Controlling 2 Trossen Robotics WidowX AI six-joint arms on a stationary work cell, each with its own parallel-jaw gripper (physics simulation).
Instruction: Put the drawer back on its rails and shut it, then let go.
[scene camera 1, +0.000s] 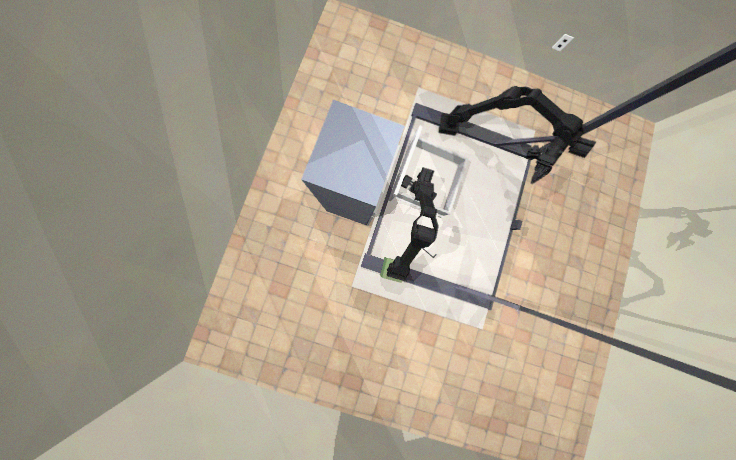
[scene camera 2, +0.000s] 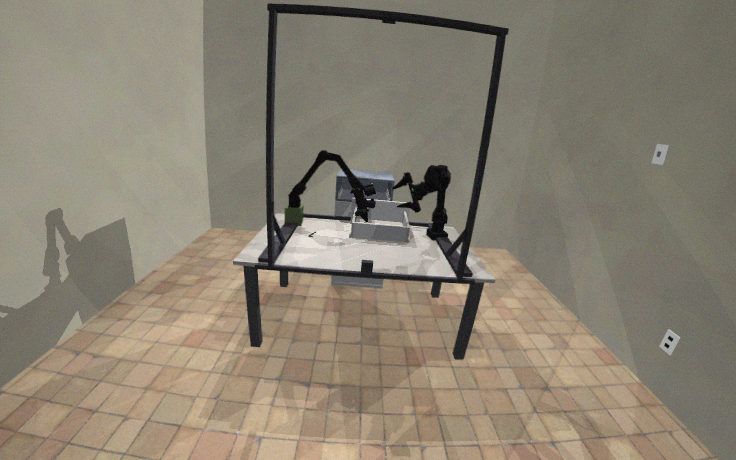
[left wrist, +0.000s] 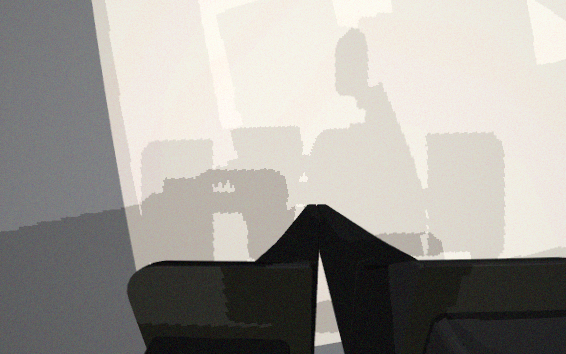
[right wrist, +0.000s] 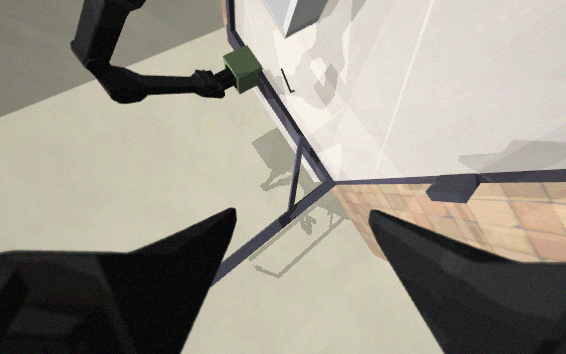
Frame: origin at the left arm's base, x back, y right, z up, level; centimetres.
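Seen in the pictures: left gripper, fingertip midpoint: (scene camera 2: 367, 222) (left wrist: 316, 213); right gripper, fingertip midpoint: (scene camera 1: 531, 182) (scene camera 2: 394, 197) (right wrist: 301, 214); left arm's base, origin of the base link: (scene camera 1: 394, 270) (scene camera 2: 294, 206) (right wrist: 231, 76); right arm's base, origin of the base link: (scene camera 1: 450, 122) (scene camera 2: 437, 231).
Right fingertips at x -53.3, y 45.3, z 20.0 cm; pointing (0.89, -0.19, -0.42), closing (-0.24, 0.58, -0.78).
Observation:
Pixels of each thing's top centre, then the offset from my right fingertips to it. "spot": a spot on its surface instead. Level surfaces: height alone.
- grey-white open drawer, surface spot: (scene camera 2: 379, 232) spot: dx +2.2, dy -22.7, dz -25.8 cm
- blue-grey cabinet, middle of its top: (scene camera 1: 354, 151) (scene camera 2: 365, 174) dx +8.0, dy -78.1, dz -2.5 cm
- green block, middle of its top: (right wrist: 231, 76) (scene camera 1: 394, 270) (scene camera 2: 294, 206) dx +53.3, dy -45.3, dz -20.0 cm
- small dark hooked piece, middle of its top: (right wrist: 287, 80) (scene camera 2: 314, 233) dx +39.0, dy -26.7, dz -30.3 cm
- table, its level: dz -30.8 cm
The grey-white open drawer (scene camera 1: 457, 187) (scene camera 2: 379, 232) lies on the table, apart from the blue-grey cabinet (scene camera 1: 352, 154) (scene camera 2: 364, 176), whose upper opening shows in scene camera 2. The drawer's taller wall is on the cabinet side. A corner of the drawer shows at the top of the right wrist view. My left gripper (scene camera 2: 362, 215) (left wrist: 316, 213) is shut and empty, pointing down inside the drawer close to the taller wall. Its tips are hidden in scene camera 1. My right gripper (scene camera 2: 396, 196) (right wrist: 301, 214) is open and empty, raised above the table at the right of the drawer.
A green block (scene camera 1: 387, 269) (scene camera 2: 294, 215) (right wrist: 243, 69) sits at the left arm's base. A small dark hooked piece (scene camera 2: 312, 234) (right wrist: 286, 81) lies on the table (scene camera 2: 325, 254). Dark frame posts (scene camera 2: 271, 135) (scene camera 2: 488, 135) rise at both sides. The cabinet stands beyond the table's far edge.

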